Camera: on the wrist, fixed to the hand. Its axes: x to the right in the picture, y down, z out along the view.
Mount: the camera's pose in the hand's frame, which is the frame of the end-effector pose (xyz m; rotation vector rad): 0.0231 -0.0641 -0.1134 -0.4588 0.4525 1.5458
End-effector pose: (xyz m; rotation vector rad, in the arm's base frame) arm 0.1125 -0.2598 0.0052 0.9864 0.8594 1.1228
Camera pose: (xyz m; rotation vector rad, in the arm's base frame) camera 0.0333 -0.2242 -0.0946 0.9366 -0.0426 2.7684
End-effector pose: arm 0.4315 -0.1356 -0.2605 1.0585 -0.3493 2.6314
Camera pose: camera 0.3658 -0.0353 -0.3164 0.1228 1.2206 -1.8854
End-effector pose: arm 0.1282 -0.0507 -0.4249 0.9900 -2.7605 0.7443
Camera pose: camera 0.1439 -0.0515 -0.2935 -1.3648 -2.5487 0.2465
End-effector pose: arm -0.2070 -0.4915 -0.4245 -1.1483 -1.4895 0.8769
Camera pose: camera -0.1111 -0.4913 -0.3333 -2.6898 -0.1728 1.0846
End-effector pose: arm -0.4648 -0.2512 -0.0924 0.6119 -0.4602 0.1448
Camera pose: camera -0.3850 -0.2372 -0.1970 -0.3520 -0.4122 1.5641
